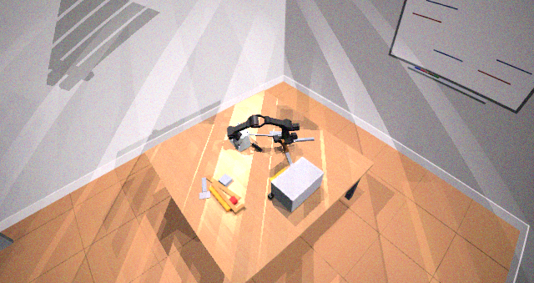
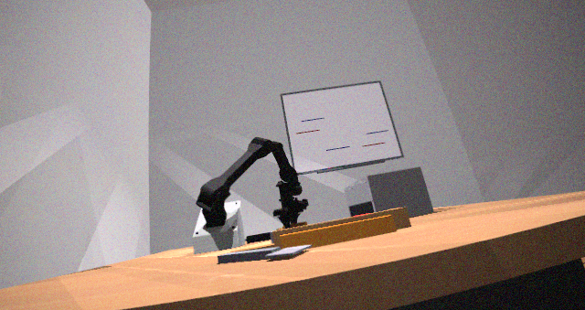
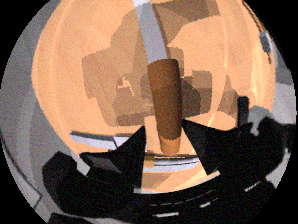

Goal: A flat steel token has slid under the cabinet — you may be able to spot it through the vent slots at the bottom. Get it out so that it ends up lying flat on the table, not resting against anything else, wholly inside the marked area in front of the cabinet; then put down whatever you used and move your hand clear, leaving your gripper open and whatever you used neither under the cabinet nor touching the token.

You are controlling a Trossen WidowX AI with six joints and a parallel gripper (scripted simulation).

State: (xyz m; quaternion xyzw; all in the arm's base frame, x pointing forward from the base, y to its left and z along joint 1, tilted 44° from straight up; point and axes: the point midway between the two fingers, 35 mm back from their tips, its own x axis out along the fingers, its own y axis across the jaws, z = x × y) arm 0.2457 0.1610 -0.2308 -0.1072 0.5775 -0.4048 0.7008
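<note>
My gripper tip is 130 mm past the grey bar and 50 mm to the right of it. From my gripper tip the other things lie so: thin wooden stick (600 mm to the right, 30 mm ahead); red block (600 mm to the right, 180 mm ahead, 10 mm above); grey block (550 mm to the right, 10 mm above).
</note>
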